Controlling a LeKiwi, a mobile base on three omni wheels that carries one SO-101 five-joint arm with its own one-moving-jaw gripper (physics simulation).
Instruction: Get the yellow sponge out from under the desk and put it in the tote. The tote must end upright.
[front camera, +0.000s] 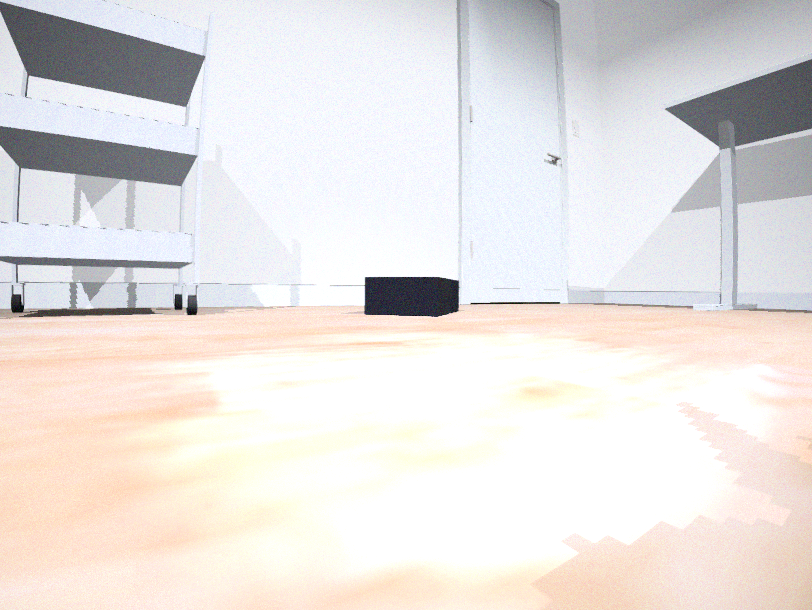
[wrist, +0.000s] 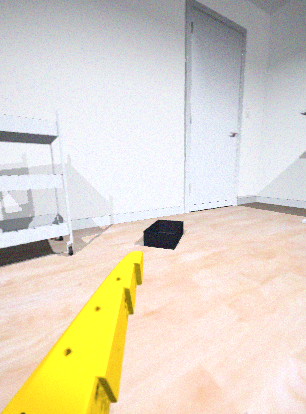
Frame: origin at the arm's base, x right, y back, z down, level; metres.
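Where they show: hand, its tool point: (wrist: 142, 263).
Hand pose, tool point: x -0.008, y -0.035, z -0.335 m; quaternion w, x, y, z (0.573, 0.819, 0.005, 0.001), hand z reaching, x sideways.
Things, the pixels of their top centre, and the offset from my tool point. "spot": a spot on its surface instead. Level surfaces: height alone.
- black tote, centre of its top: (front camera: 416, 278) (wrist: 165, 225) dx +0.051, dy -1.131, dz +0.325 m
- white three-tier cart, a spot on its surface: (front camera: 98, 244) spot: dx -0.662, dy -0.763, dz +0.263 m
- wood floor, height of its surface: dz +0.425 m
The black tote (front camera: 401, 296) (wrist: 162, 237) stands upright on the floor, near the middle of the front camera view and a little above the jaw tip in the wrist view. Its open top shows in the wrist view. The desk (front camera: 728, 196) shows in part at the right of the front camera view, with one leg and part of its top. The yellow sponge does not show in either view. My gripper is fully open and empty: one notched yellow jaw shows in the wrist view, and the moving jaw is out of the picture. The tote lies well beyond the jaw.
A white three-tier cart (front camera: 98, 244) (wrist: 32, 233) on black casters stands at the left. A closed door (front camera: 515, 157) (wrist: 215, 120) is in the wall behind the tote, to its right. The wood floor (front camera: 131, 459) (wrist: 225, 300) stretches between me and the tote.
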